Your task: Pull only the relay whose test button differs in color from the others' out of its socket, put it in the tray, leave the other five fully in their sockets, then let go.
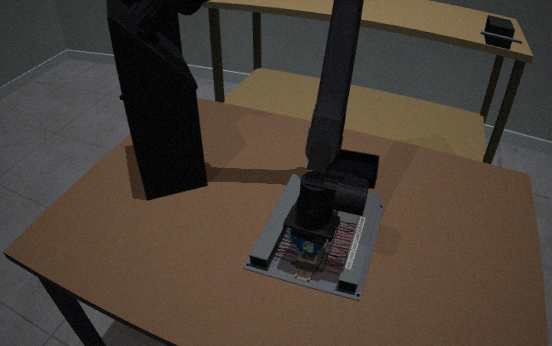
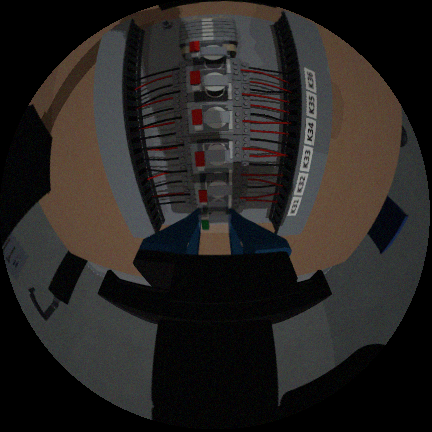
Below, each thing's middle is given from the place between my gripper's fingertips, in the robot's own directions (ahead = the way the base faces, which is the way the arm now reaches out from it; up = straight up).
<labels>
I see my gripper 20 mm past the grey panel [image 1: 282, 269], 100 mm to the right of it and 50 mm above it.
</labels>
